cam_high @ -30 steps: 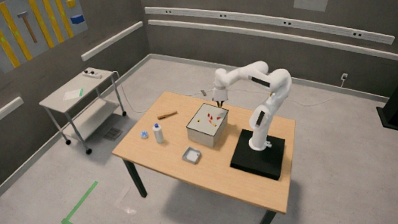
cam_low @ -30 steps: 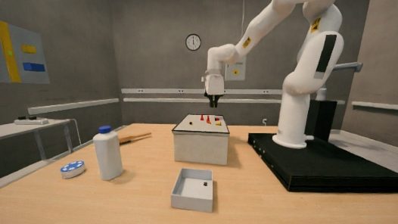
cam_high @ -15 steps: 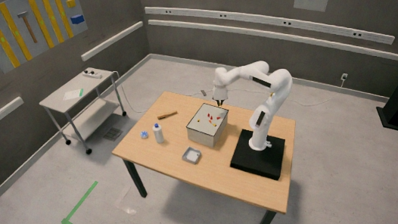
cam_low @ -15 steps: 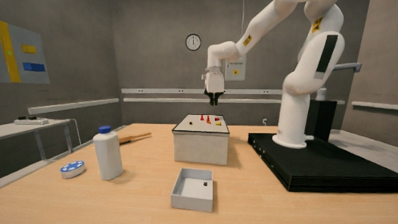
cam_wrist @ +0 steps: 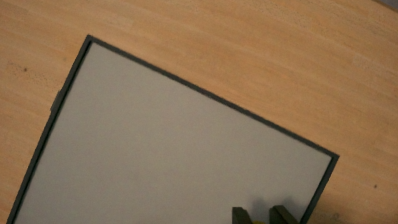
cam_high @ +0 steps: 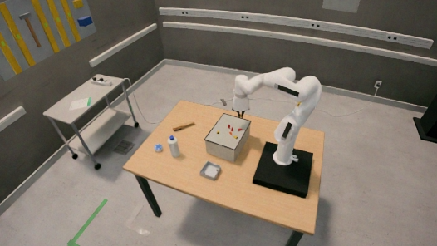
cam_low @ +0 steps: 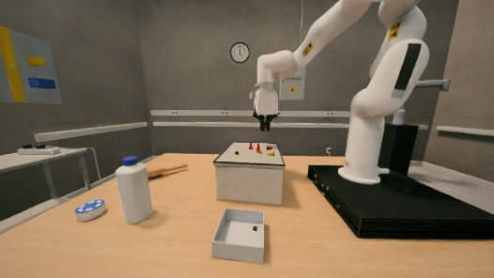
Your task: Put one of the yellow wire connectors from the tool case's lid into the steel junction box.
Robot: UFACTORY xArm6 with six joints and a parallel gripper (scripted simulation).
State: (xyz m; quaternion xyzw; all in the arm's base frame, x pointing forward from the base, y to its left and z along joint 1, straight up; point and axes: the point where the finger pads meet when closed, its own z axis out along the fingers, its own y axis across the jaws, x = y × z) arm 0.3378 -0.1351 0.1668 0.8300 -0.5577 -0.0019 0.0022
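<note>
The tool case is 6 cm ahead of my hand, 8 cm to the left of it and 13 cm below it. Round my hand: yellow wire connector: 1 cm below; white bottle: 37 cm ahead, 31 cm to the left, 14 cm below.
</note>
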